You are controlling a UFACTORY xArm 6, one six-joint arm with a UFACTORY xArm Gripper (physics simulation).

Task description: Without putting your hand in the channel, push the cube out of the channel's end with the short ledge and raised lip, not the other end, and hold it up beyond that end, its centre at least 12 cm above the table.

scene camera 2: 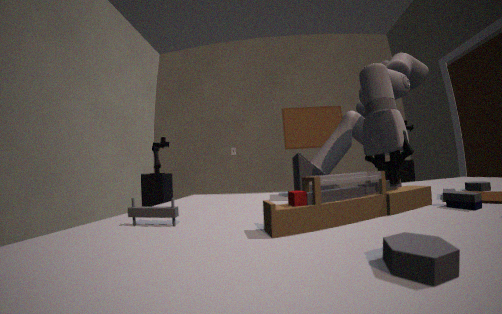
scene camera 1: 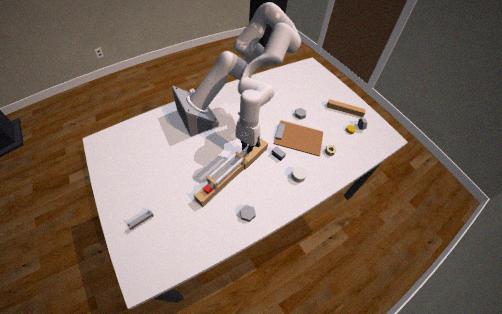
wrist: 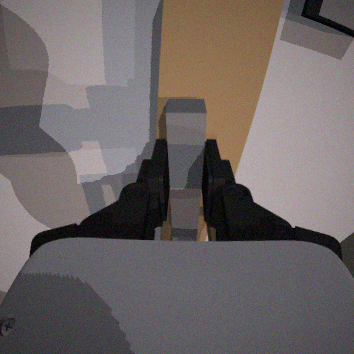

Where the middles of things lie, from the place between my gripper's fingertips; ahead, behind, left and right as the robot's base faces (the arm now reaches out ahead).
I see my gripper 30 mm short of the tan ledge with raised lip [scene camera 2: 281, 220], 100 mm to the left of it and 10 mm above it. From my hand the other things lie so: brown board [scene camera 1: 290, 135]: 60 mm ahead, 290 mm to the left, 50 mm below.
